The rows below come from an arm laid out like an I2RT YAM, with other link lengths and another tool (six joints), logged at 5 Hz.
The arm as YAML. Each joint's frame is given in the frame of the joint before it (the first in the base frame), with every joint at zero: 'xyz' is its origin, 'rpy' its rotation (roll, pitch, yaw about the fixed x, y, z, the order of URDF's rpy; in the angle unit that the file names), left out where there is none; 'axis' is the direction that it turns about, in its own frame. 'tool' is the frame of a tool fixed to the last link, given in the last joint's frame.
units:
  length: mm
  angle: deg
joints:
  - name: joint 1
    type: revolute
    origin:
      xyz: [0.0, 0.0, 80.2]
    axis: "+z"
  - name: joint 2
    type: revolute
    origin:
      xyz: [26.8, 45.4, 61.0]
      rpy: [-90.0, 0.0, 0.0]
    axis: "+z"
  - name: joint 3
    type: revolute
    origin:
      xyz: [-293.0, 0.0, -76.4]
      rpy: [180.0, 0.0, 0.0]
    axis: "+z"
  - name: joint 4
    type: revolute
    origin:
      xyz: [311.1, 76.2, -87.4]
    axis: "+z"
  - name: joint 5
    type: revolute
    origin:
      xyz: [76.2, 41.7, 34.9]
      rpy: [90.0, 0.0, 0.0]
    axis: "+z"
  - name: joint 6
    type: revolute
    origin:
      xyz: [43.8, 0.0, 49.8]
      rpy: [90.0, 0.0, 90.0]
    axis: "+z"
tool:
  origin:
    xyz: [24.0, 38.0, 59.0]
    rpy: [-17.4, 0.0, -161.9]
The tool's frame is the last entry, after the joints.
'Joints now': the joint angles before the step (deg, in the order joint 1, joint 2, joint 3, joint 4, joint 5, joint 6). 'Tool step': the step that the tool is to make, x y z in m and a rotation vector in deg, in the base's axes. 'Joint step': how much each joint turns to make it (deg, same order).
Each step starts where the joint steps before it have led.
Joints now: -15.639, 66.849, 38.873, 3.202, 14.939, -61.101
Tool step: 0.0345, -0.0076, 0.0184, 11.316, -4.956, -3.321
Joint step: -0.363, 7.151, 10.778, -4.940, -2.594, 12.681
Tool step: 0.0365, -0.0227, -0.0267, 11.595, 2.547, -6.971
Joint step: -1.994, 12.477, 10.712, -6.496, -0.901, 11.691
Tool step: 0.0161, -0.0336, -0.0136, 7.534, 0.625, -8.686
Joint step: -3.612, 8.247, 8.663, -5.290, -0.047, 8.718
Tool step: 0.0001, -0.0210, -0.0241, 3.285, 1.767, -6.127
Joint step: -2.251, 4.787, 2.501, -1.538, 1.377, 4.415
